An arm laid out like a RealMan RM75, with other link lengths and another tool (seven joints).
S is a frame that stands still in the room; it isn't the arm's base.
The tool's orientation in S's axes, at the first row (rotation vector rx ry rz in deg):
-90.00 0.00 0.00
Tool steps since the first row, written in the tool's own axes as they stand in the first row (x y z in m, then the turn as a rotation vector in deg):
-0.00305 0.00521 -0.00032 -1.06 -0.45 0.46
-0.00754 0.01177 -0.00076 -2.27 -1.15 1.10
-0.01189 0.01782 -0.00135 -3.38 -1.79 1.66
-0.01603 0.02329 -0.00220 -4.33 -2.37 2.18
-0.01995 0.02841 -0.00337 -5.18 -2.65 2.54
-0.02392 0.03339 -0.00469 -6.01 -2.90 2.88
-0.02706 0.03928 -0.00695 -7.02 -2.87 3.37
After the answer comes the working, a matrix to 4 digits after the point.
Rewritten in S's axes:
-0.00305 -0.00032 -0.00521 -1.06 0.46 0.45
-0.00754 -0.00076 -0.01177 -2.27 1.10 1.15
-0.01189 -0.00135 -0.01782 -3.38 1.66 1.79
-0.01603 -0.00220 -0.02329 -4.33 2.18 2.37
-0.01995 -0.00337 -0.02841 -5.18 2.54 2.65
-0.02392 -0.00469 -0.03339 -6.01 2.88 2.90
-0.02706 -0.00695 -0.03928 -7.02 3.37 2.87

The tool's axes in the first row as the columns of a matrix, in S's axes (rounded; the answer above uses it unrounded):
1.0000 0.0000 0.0000
0.0000 0.0000 1.0000
0.0000 -1.0000 0.0000

